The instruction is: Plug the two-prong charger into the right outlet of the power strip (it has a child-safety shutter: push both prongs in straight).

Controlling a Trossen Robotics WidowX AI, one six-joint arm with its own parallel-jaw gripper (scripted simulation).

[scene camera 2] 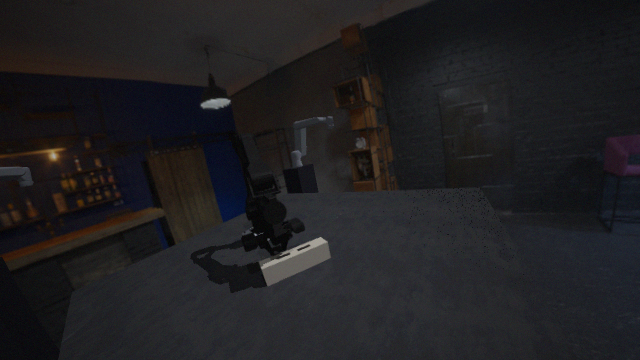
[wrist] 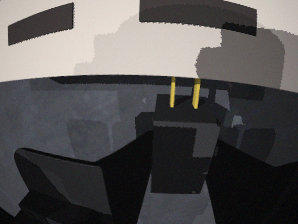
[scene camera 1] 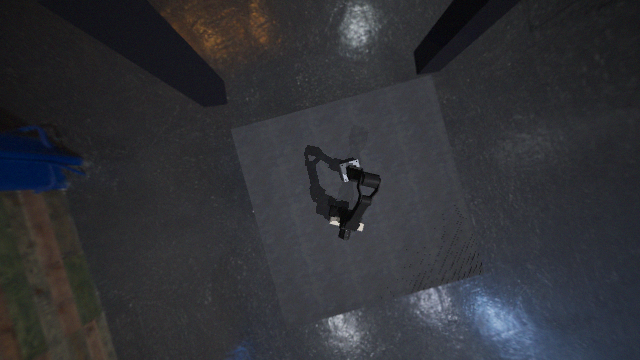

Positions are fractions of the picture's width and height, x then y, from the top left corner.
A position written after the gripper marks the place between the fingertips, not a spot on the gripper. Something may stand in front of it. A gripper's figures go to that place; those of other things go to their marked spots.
The gripper (wrist: 0.60, 0.62) is 10 cm from the lens. A dark charger (wrist: 0.62, 0.59): 7 cm from the lens.
